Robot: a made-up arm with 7 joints.
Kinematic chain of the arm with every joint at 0, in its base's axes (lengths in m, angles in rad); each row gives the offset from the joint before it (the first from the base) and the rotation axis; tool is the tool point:
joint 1: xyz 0 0 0.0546 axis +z
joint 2: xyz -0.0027 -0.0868 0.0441 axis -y
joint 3: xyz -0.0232 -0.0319 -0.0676 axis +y
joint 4: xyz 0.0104 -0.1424 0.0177 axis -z
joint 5: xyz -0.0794 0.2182 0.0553 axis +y
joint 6: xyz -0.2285 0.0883 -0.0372 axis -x
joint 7: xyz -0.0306 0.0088 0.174 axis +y
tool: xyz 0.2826 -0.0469 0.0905
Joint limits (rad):
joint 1: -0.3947..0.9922
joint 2: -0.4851..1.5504
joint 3: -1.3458..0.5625
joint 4: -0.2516..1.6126
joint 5: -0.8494..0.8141
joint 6: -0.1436..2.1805
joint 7: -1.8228..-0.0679
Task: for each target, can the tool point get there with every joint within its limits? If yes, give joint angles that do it. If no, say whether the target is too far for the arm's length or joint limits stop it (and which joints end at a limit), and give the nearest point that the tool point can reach.
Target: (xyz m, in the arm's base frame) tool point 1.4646 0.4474 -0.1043
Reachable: no: too far | nearest point 0.8252 0.2521 -0.0158 | short by 0.674 m
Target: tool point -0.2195 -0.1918 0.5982
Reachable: yes | joints -0.2120 0.3812 -0.9671 1.3898 0.6731 0.6860 -0.3630
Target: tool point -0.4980 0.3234 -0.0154
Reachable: yes | joints 0.3622 1.1721 -0.5525 0.3420 0.4244 1.0474 -1.4124
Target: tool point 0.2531 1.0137 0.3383
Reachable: no: joint limits stop it (at a limit: joint 1, joint 3, joint 4) | nearest point 0.2382 0.7471 0.2823 | short by 0.273 m
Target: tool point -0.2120 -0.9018 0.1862
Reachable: no: joint limits stop it (at a limit: joint 1, joint 3, joint 4, joint 5) | nearest point -0.2070 -0.7619 0.1741 | short by 0.141 m
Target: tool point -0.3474 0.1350 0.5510
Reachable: yes | joints 0.3268 -0.2190 0.0691 0.0530 -0.1723 0.4550 -1.3092
